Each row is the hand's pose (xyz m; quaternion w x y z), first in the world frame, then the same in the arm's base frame.
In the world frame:
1: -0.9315 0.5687 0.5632 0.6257 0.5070 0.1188 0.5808
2: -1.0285 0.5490 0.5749 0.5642 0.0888 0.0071 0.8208
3: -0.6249 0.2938 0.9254 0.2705 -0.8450 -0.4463 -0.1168
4: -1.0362 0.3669 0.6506 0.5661 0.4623 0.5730 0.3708
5: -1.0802 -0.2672 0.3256 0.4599 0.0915 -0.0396 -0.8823
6: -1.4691 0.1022 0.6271 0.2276 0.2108 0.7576 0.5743
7: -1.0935 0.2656 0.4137 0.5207 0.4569 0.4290 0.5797
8: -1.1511 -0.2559 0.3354 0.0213 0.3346 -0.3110 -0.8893
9: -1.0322 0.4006 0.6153 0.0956 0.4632 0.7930 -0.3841
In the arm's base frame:
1: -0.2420 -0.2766 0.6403 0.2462 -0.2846 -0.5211 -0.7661
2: -0.1750 -0.3503 0.6428 0.4285 -0.1981 -0.0790 -0.8780
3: -0.0617 0.1690 0.9043 0.3701 -0.0303 -0.8960 0.2436
4: 0.0005 -0.2611 0.6569 0.1527 0.1581 -0.7201 -0.6582
5: 0.4510 -0.0447 0.1471 0.9779 0.0046 0.1996 -0.0621
6: 0.4235 -0.5171 0.5405 0.4959 0.4445 -0.5341 -0.5208
7: 0.0439 -0.2953 0.3988 0.3339 0.0146 -0.6188 -0.7109
8: 0.4792 -0.1105 0.1583 0.7795 0.3159 0.2146 -0.4965
9: -0.0394 -0.2782 0.6341 0.2280 -0.4880 0.8368 -0.0983

